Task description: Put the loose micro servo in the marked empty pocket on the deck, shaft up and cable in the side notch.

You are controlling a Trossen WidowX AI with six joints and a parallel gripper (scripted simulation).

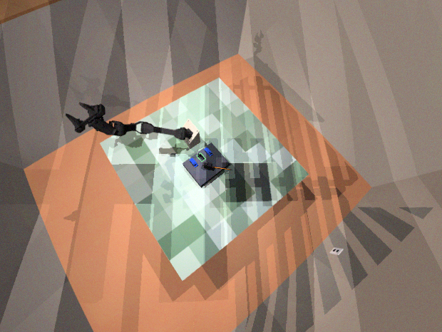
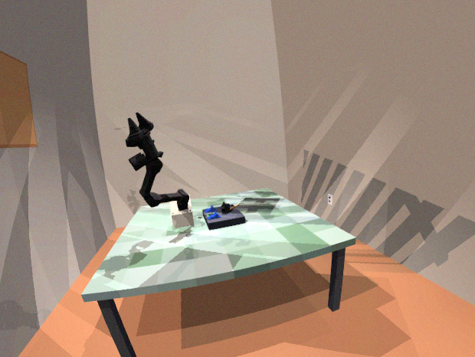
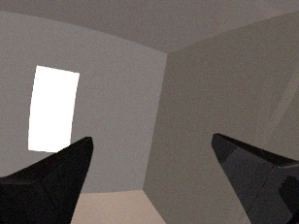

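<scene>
Now: the dark deck 48 cm ahead of my gripper tip, 42 cm to the left of it and 67 cm below it.
</scene>
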